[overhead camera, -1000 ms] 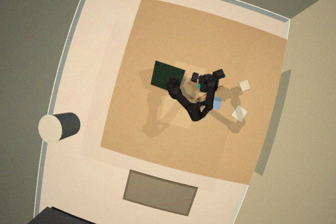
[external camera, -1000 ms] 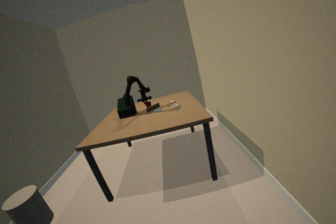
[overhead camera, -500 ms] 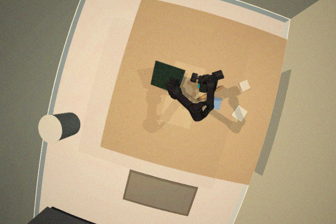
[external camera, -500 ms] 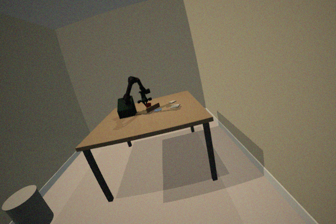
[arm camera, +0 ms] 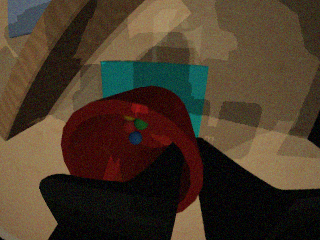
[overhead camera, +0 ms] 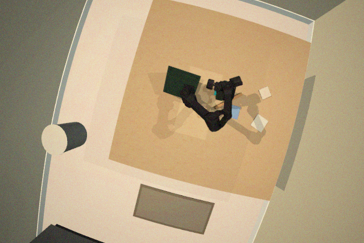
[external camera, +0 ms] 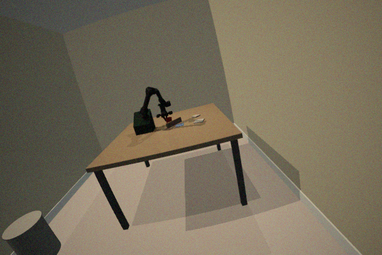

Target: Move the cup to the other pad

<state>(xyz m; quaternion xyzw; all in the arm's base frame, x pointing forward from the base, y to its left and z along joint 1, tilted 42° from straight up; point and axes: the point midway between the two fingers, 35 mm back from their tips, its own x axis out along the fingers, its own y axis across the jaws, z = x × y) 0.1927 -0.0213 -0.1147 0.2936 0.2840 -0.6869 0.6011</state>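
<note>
Right now my gripper tip is 3 cm short of the red cup. From my gripper tip the other things lie so: pale blue pad: 14 cm ahead, 14 cm to the right, 5 cm below; wooden bar: 9 cm ahead, 7 cm to the right, 3 cm below; cyan pad: 3 cm ahead, 5 cm below.
</note>
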